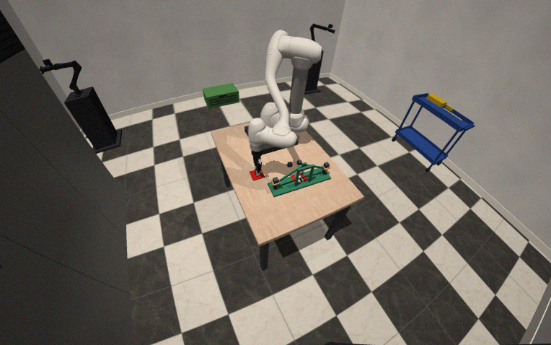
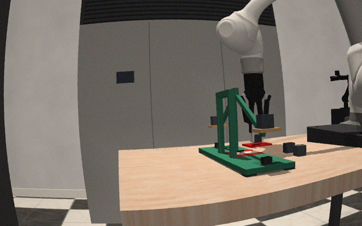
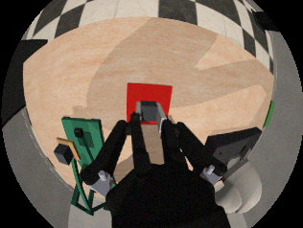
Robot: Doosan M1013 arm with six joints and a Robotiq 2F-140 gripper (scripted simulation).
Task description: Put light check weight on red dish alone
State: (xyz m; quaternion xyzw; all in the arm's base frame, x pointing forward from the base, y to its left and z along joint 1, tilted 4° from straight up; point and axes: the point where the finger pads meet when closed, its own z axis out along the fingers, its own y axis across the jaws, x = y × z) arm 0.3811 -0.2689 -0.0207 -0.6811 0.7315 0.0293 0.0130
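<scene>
Now: the flat red dish 40 mm below my hand. From my hand the other things lie so: green rocker balance 190 mm ahead, 260 mm to the left, 50 mm above.
</scene>
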